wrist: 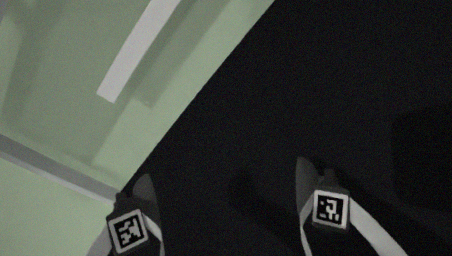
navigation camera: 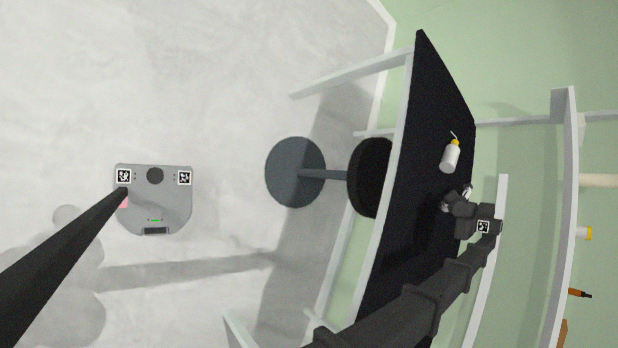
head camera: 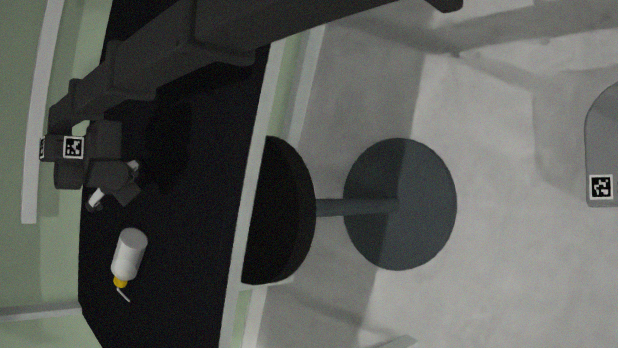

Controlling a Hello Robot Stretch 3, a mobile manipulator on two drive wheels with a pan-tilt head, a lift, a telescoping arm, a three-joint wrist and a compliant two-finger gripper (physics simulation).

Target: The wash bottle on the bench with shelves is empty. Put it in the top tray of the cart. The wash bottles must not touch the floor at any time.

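Places are measured from the robot's base along level axes (x ahead, y left, z up), in metres.
Pixels of known places: robot's base, origin of the base link: [navigation camera: 154,174].
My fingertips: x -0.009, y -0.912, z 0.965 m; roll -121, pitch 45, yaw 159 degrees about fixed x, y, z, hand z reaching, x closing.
Observation:
For each thing: its top centre in the pictures, then the offset to it from my fingertips. Level surfaces: height alone.
- white wash bottle, middle of its top: [head camera: 111,270] [navigation camera: 460,149] dx +0.175, dy +0.014, dz +0.014 m
- black bench top, its level: dz -0.051 m
- yellow-capped bottle, middle of its top: [navigation camera: 590,233] dx -0.099, dy -0.220, dz +0.466 m
- orange-handled tool, middle of its top: [navigation camera: 591,296] dx -0.321, dy -0.203, dz +0.498 m
A white wash bottle [head camera: 129,255] [navigation camera: 450,158] with a yellow cap and thin spout lies on its side on the black bench top [head camera: 200,200] [navigation camera: 435,100] [wrist: 300,75]. Its base faces my gripper and its cap points away. My gripper [head camera: 114,187] [navigation camera: 455,197] [wrist: 225,185] is open and empty, with its fingers spread over the bench top near the back edge. It is apart from the bottle, a short way beyond the base end. The bottle does not show in the wrist view. The cart does not show in these views.
A round stool [head camera: 400,240] [navigation camera: 295,190] stands at the bench's front, its seat partly under the top. Shelf boards [navigation camera: 562,200] run along the wall; another yellow-capped bottle [navigation camera: 583,233] and an orange-handled tool [navigation camera: 577,292] show there. My telescoping arm [head camera: 150,65] [navigation camera: 430,300] crosses the bench.

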